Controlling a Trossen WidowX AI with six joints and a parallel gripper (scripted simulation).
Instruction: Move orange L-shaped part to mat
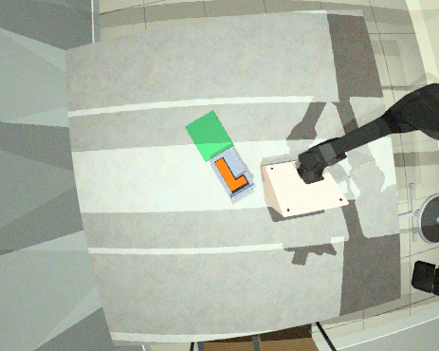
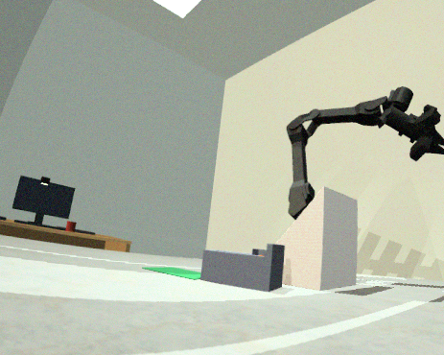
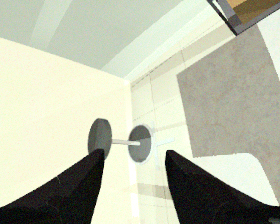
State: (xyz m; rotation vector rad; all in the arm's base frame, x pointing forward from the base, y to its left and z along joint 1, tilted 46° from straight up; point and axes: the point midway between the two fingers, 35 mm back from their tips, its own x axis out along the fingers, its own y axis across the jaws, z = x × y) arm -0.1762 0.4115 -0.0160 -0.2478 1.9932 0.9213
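Now: the orange L-shaped part 45 cm ahead of my gripper tip, 37 cm to the right of it and 34 cm below it.
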